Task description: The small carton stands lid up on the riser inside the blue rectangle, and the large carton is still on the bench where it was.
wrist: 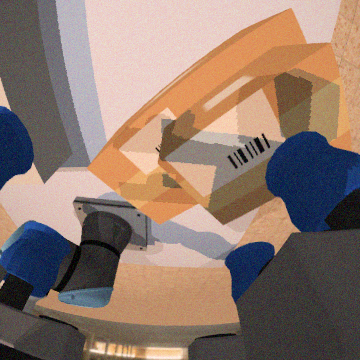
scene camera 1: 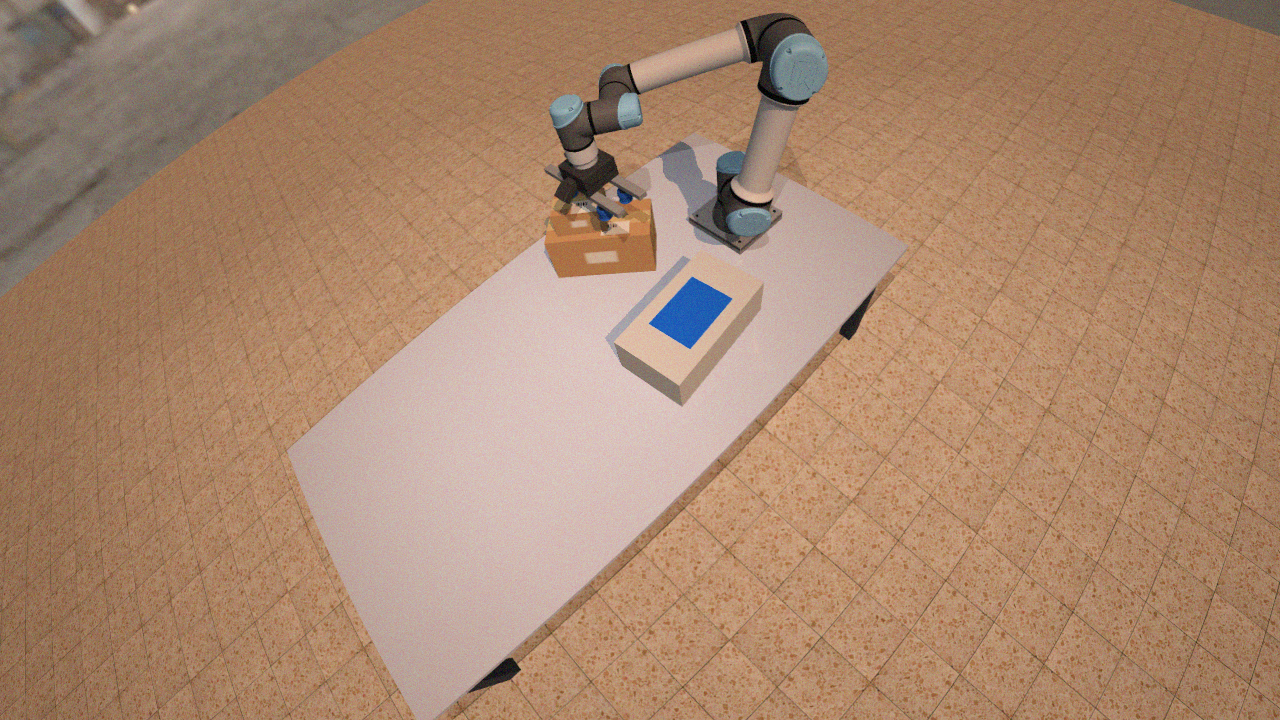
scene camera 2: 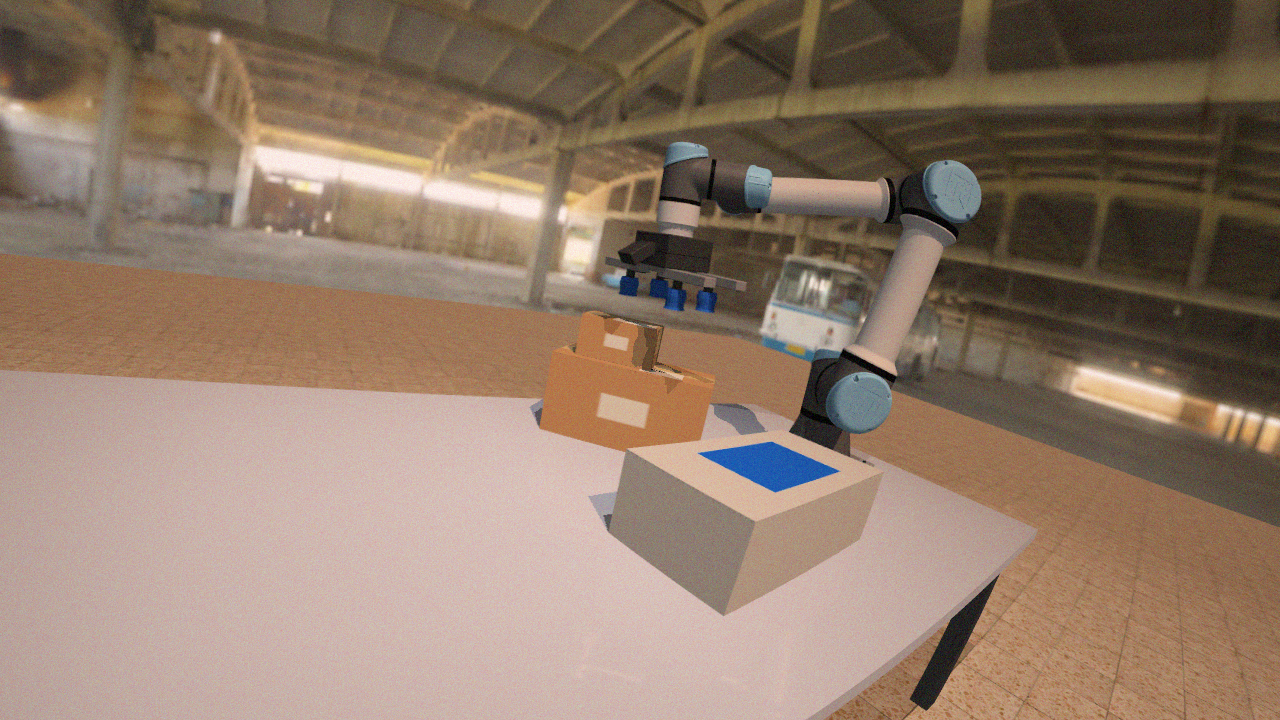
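Where they show: hand at its tool point: (wrist: 144, 215) (scene camera 2: 665, 302); arm's base at its link origin: (wrist: 107, 227).
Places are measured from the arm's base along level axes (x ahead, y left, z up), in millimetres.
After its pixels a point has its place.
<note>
The small orange carton (scene camera 1: 579, 223) @(y -201, x 427, z 164 mm) (scene camera 2: 595, 335) @(y -229, x 458, z 166 mm) (wrist: 215, 165) @(y -196, x 379, z 202 mm) rests on top of the large carton, towards its left end in scene camera 2, with a barcode label facing up. The large orange carton (scene camera 1: 572, 259) @(y -214, x 479, z 48 mm) (scene camera 2: 572, 394) @(y -222, x 487, z 52 mm) (wrist: 225, 70) @(y -207, x 446, z 124 mm) stands on the bench (scene camera 1: 447, 429) @(y -83, x 1060, z -31 mm) (scene camera 2: 268, 537) @(y 91, x 1001, z -31 mm). My gripper (scene camera 1: 614, 204) @(y -151, x 375, z 253 mm) (scene camera 2: 666, 293) has four blue suction cups. They hang above the small carton with a visible gap in scene camera 2 and hold nothing. The beige riser (scene camera 1: 662, 358) @(y 240, x 542, z 90 mm) (scene camera 2: 680, 537) @(y 234, x 576, z 26 mm) carries the blue rectangle (scene camera 1: 691, 311) @(y 196, x 400, z 89 mm) (scene camera 2: 769, 465) @(y 200, x 414, z 90 mm), with no carton on it.
The arm's base (scene camera 1: 750, 219) (scene camera 2: 859, 402) is bolted to the bench behind the riser. The large carton stands close to the bench's far long edge in scene camera 1. Part of the base also shows at the lower left of the wrist view.
</note>
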